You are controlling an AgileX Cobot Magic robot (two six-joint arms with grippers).
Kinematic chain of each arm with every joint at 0, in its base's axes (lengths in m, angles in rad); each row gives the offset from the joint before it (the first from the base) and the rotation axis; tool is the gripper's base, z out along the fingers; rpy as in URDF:
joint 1: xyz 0 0 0.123 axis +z
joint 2: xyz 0 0 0 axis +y
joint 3: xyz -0.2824 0 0.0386 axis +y
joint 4: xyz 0.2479 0 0.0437 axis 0.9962 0 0.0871
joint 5: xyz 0 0 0 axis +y
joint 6: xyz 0.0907 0 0.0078 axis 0.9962 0 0.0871
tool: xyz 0 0 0 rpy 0 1.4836 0
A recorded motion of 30 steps. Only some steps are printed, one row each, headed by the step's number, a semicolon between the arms.
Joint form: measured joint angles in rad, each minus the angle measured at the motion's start. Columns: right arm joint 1, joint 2, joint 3, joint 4, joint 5, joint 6; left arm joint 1, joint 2, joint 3, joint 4, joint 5, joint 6.
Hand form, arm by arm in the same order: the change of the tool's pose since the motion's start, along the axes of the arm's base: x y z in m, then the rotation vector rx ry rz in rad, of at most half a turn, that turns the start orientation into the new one. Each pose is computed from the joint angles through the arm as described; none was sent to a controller.
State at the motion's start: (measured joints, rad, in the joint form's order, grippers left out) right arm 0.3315 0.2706 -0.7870 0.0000 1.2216 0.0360; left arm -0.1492 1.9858 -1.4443 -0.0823 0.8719 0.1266
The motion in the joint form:
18: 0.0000 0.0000 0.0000 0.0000 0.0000 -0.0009; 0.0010 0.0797 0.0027 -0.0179 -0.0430 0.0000
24: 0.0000 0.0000 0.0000 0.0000 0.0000 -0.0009; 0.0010 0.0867 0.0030 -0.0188 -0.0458 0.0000
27: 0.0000 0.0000 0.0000 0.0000 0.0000 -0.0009; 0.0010 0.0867 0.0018 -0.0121 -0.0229 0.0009
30: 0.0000 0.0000 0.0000 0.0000 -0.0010 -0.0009; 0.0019 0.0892 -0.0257 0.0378 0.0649 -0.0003
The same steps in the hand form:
18: 0.0000 0.0000 0.0000 -0.0007 -0.0002 0.0005; 0.0070 -0.0016 -0.0324 -0.0079 0.0412 0.0130
24: 0.0000 0.0000 0.0000 -0.0007 -0.0002 0.0005; 0.0074 -0.0017 -0.0353 -0.0078 0.0458 0.0137
27: 0.0000 0.0000 0.0000 -0.0007 -0.0002 0.0005; 0.0057 -0.0012 -0.0354 0.0004 0.0663 0.0077
30: 0.0000 0.0000 0.0001 -0.0004 -0.0012 0.0005; 0.0037 0.0027 -0.0312 0.0501 0.1222 -0.0191

